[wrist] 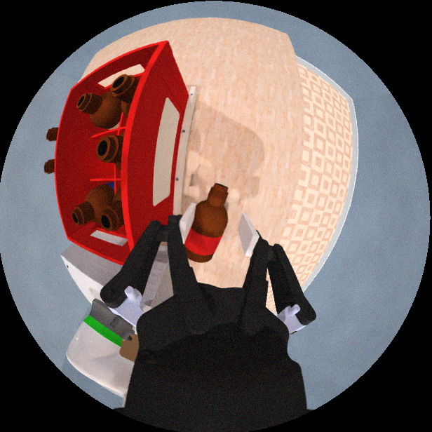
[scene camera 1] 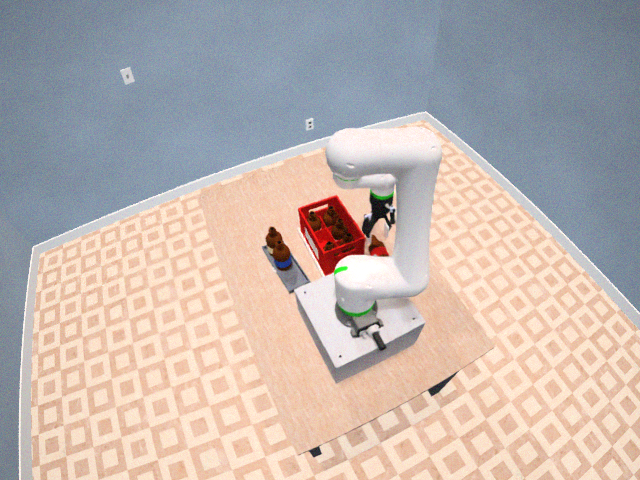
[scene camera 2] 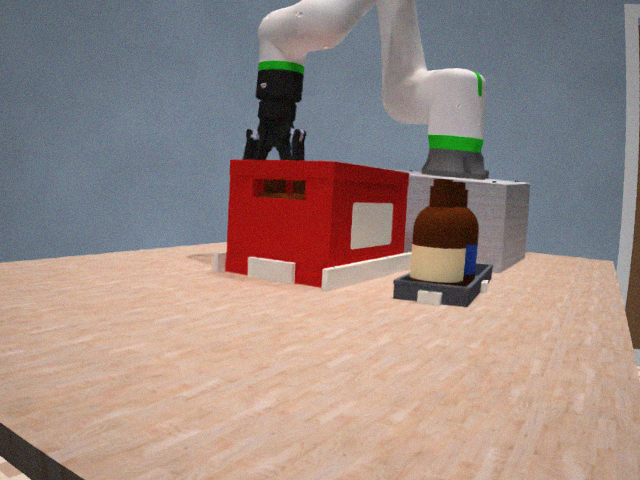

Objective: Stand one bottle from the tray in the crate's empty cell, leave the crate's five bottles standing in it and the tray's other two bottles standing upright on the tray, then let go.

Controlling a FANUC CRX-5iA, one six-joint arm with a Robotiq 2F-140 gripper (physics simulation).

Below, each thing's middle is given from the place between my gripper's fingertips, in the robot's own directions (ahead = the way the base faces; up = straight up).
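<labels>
Relative to the red-labelled bottle (wrist: 210, 217), my gripper is now 3 cm past it, 2 cm to the right of it and 4 cm above it.
</labels>
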